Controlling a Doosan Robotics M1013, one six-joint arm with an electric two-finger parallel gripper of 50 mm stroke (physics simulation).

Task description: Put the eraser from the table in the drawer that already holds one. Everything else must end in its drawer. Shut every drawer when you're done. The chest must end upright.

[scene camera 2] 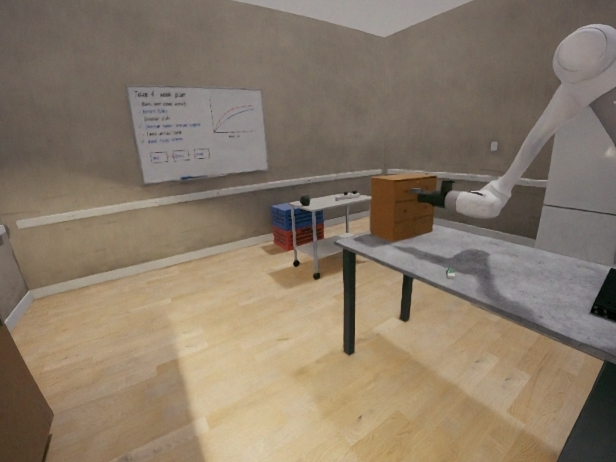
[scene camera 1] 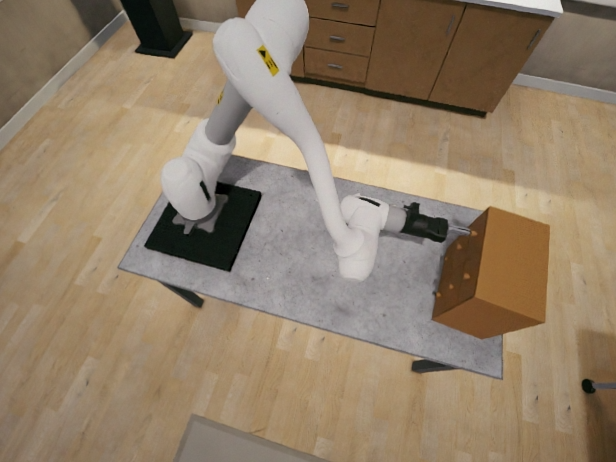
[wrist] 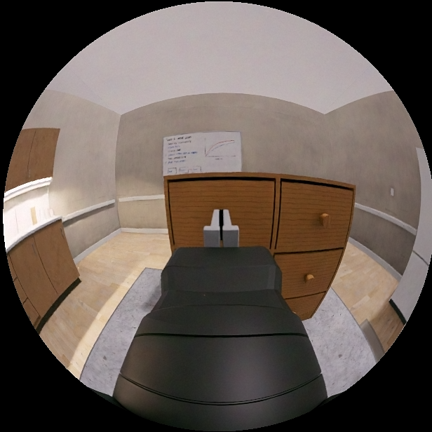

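Note:
The brown wooden chest (scene camera 1: 515,265) (scene camera 2: 382,210) (wrist: 310,195) stands upright at the table's far end. Its drawer fronts look flush, with small round knobs; the drawers' insides are hidden. My gripper (scene camera 1: 469,231) (scene camera 2: 412,190) (wrist: 221,218) is shut, its fingertips together at the top left drawer (wrist: 195,200). That drawer's knob is hidden behind the fingers in the wrist view; in scene camera 1 a knob (scene camera 1: 473,233) shows right by the fingertips. A small white and green eraser (scene camera 2: 450,273) lies on the table near its long edge; it does not show in scene camera 1, where the arm covers part of the table.
The grey table (scene camera 1: 300,300) (scene camera 2: 525,260) (wrist: 107,345) bears the arm's black base plate (scene camera 1: 237,220) at the other end. A white cart (scene camera 2: 327,201) and stacked blue and red crates (scene camera 2: 283,237) stand beyond the chest. Floor cabinets (scene camera 1: 405,50) (wrist: 45,265) stand along a wall.

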